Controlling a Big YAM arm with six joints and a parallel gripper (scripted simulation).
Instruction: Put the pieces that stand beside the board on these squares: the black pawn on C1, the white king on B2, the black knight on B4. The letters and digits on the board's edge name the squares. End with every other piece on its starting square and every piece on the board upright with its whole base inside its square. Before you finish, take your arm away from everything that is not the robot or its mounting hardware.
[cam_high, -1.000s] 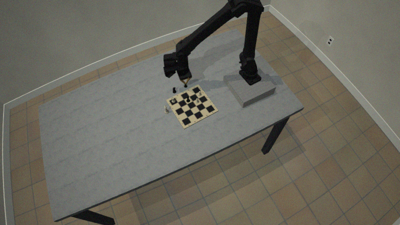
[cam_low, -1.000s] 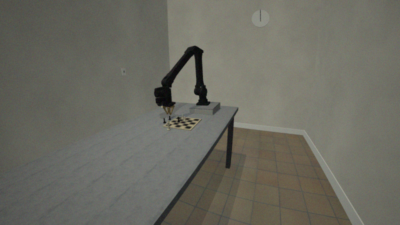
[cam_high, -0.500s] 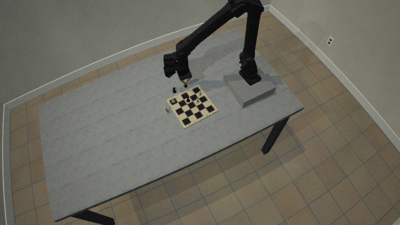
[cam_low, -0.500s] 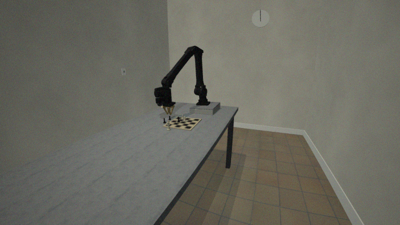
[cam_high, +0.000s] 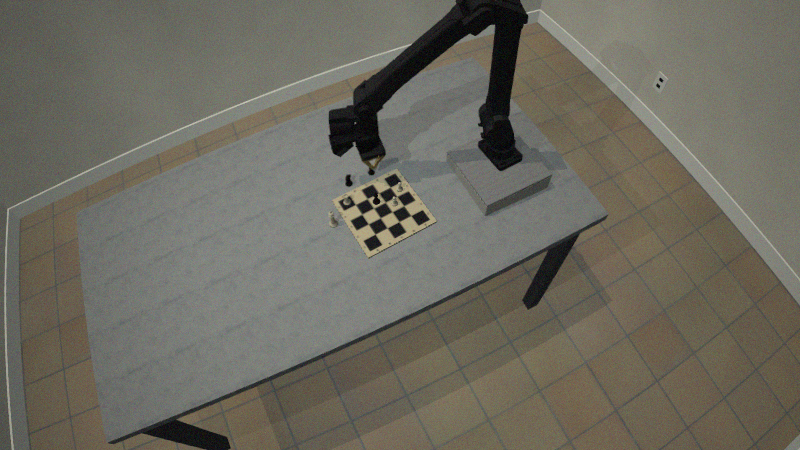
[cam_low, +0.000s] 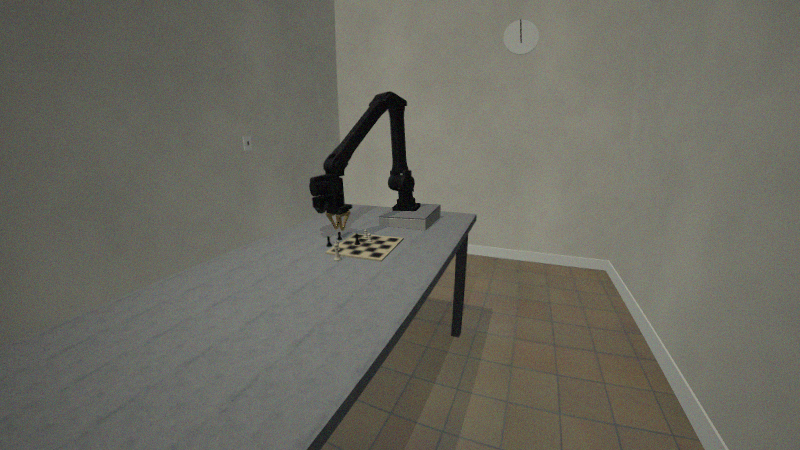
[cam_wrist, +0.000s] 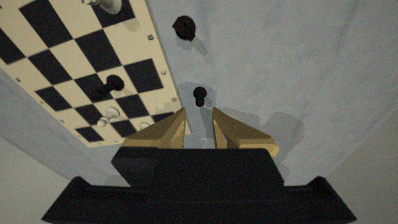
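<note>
My gripper is now 4 cm above the black pawn. Round my hand: chessboard: 14 cm to the left, 5 cm below, 4 cm ahead; white king: 18 cm ahead, 11 cm to the left, 2 cm below; black chess piece: 10 cm to the left, 4 cm ahead, 2 cm below.
</note>
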